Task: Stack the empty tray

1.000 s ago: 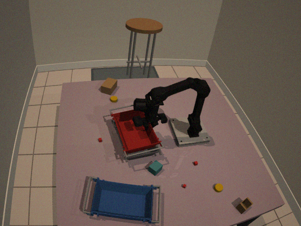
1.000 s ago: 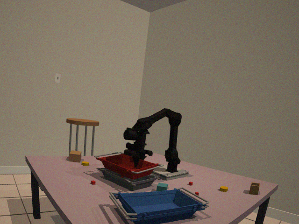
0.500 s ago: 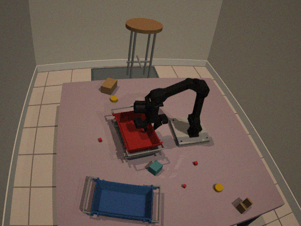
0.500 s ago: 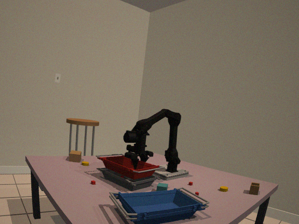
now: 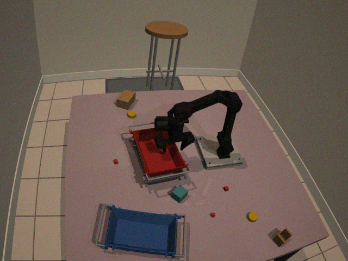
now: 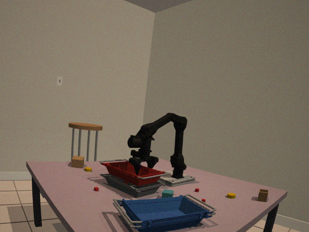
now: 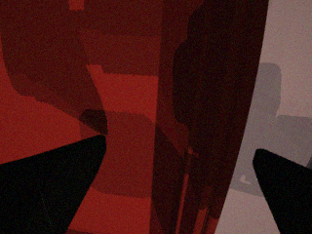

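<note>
My gripper tip is now 80 mm short of the red tray, 10 mm to the right of it and 30 mm below it. Round my gripper tip: teal cube 220 mm to the left, 60 mm below; then small brown box 430 mm behind, 570 mm to the left, 60 mm below; then tan box 200 mm ahead, 510 mm to the right, 50 mm below.
</note>
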